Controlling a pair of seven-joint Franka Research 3 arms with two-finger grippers.
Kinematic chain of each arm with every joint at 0, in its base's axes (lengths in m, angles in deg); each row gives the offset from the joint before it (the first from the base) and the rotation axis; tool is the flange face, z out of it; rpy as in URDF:
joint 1: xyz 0 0 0.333 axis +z
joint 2: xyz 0 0 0 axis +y
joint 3: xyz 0 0 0.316 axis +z
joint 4: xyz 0.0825 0 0 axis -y
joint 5: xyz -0.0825 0 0.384 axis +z
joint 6: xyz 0 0 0 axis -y
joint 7: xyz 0.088 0 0 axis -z
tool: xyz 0 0 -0.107 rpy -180 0 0
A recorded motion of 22 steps. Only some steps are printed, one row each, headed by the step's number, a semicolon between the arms.
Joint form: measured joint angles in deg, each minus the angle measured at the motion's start. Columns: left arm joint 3, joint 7, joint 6, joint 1, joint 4, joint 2, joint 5; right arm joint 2, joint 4, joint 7, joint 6, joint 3, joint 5, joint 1.
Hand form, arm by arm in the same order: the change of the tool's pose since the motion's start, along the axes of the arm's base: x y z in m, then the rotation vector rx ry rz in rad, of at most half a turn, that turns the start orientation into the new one. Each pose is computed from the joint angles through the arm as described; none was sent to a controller.
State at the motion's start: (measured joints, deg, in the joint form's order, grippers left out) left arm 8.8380 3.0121 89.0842 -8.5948 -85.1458 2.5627 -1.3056; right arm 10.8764 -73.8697 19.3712 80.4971 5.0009 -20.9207 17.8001
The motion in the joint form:
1: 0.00 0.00 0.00 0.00 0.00 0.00 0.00; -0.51 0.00 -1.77 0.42 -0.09 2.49 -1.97
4: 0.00 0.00 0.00 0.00 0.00 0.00 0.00; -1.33 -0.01 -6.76 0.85 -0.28 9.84 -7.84
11: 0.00 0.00 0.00 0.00 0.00 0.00 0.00; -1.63 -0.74 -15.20 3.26 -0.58 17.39 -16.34
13: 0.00 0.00 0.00 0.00 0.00 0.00 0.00; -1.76 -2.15 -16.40 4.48 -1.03 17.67 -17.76
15: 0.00 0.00 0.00 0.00 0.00 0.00 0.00; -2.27 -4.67 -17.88 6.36 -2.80 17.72 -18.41
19: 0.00 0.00 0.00 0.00 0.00 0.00 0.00; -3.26 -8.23 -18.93 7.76 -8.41 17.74 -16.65
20: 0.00 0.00 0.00 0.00 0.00 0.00 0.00; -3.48 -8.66 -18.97 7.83 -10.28 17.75 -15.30
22: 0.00 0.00 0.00 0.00 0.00 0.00 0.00; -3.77 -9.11 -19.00 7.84 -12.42 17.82 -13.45
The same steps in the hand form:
1: 0.0000 0.0000 0.0000 0.0000 0.0000 0.0000; 0.0028 -0.0160 0.0042 0.0433 0.0107 -0.0002
4: 0.0000 0.0000 0.0000 0.0000 0.0000 0.0000; 0.0104 -0.0629 0.0095 0.1672 0.0492 -0.0057
11: 0.0000 0.0000 0.0000 0.0000 0.0000 0.0000; 0.0241 -0.1361 0.0086 0.2994 0.0566 0.0098
13: 0.0000 0.0000 0.0000 0.0000 0.0000 0.0000; 0.0272 -0.1540 0.0004 0.3029 0.0575 -0.0002
15: 0.0000 0.0000 0.0000 0.0000 0.0000 0.0000; 0.0289 -0.1769 -0.0120 0.2987 0.0589 -0.0149
19: 0.0000 0.0000 0.0000 0.0000 0.0000 0.0000; 0.0250 -0.2122 -0.0286 0.2870 0.0731 -0.0647
20: 0.0000 0.0000 0.0000 0.0000 0.0000 0.0000; 0.0236 -0.2163 -0.0295 0.2836 0.0742 -0.0732
22: 0.0000 0.0000 0.0000 0.0000 0.0000 0.0000; 0.0218 -0.2178 -0.0299 0.2809 0.0757 -0.0779

